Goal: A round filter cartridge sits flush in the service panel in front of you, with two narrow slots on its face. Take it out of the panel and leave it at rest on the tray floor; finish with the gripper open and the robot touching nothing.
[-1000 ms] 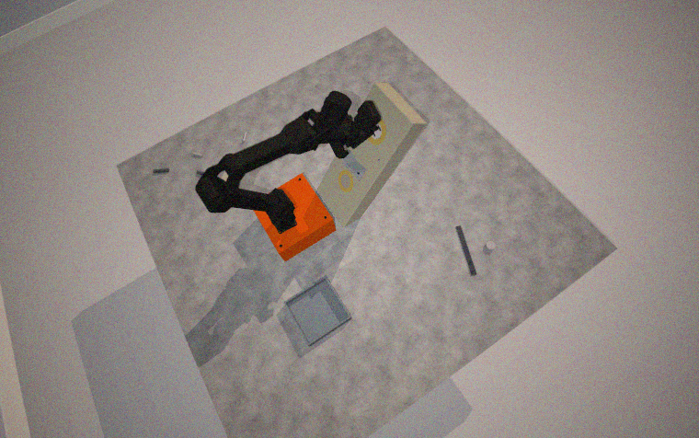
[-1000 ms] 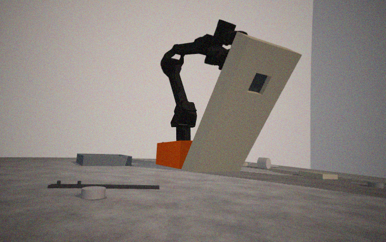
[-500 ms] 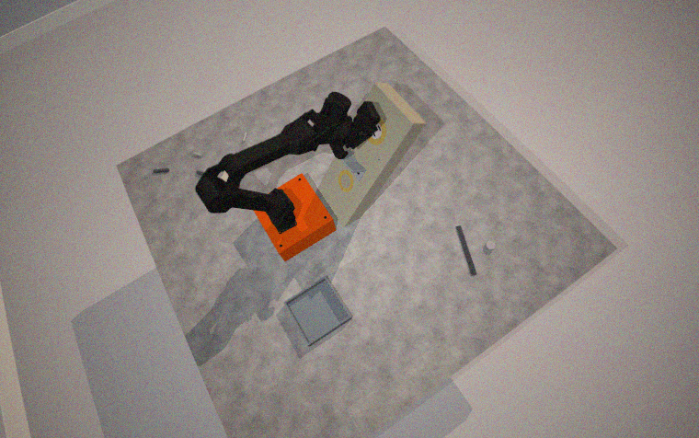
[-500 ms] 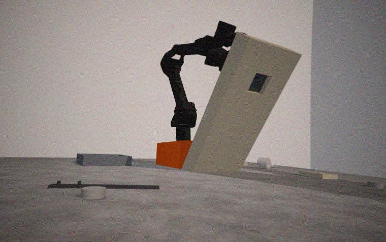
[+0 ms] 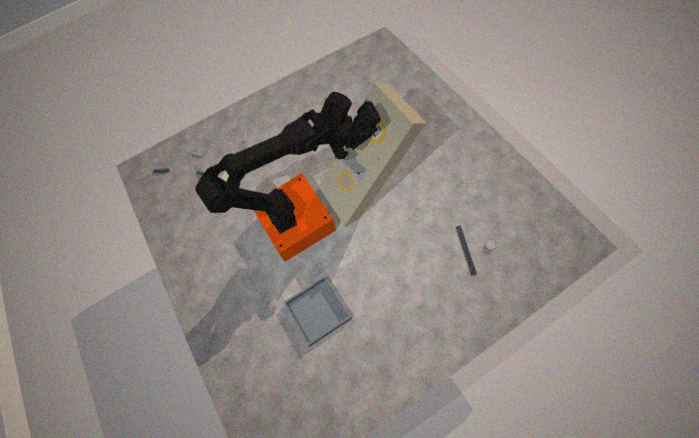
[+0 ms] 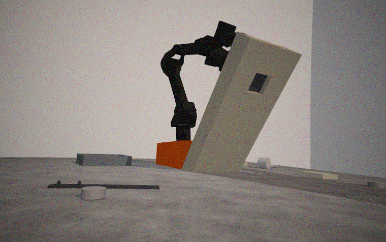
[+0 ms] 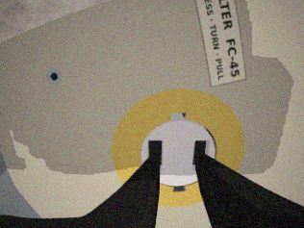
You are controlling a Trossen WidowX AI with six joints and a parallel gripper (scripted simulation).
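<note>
The white round filter cartridge is 20 mm ahead of my gripper tip and 10 mm below it.
</note>
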